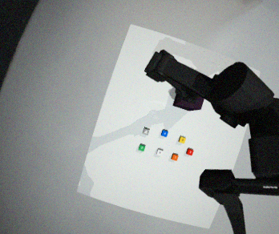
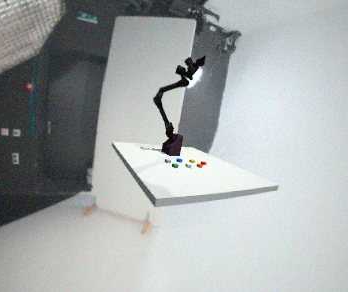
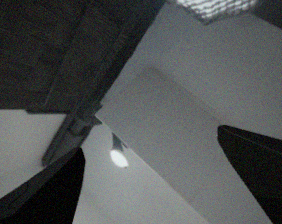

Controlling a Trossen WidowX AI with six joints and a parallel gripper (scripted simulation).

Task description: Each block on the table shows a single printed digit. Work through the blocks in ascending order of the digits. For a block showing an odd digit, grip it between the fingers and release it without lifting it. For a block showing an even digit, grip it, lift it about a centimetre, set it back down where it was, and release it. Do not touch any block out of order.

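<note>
The white block is 6 cm ahead of my gripper tip and 74 cm below it. Also, from my gripper tip: yellow block: 5 cm behind, 9 cm to the left, 74 cm below; blue block: 5 cm behind, 2 cm to the right, 74 cm below; orange block: 6 cm ahead, 9 cm to the left, 74 cm below.
</note>
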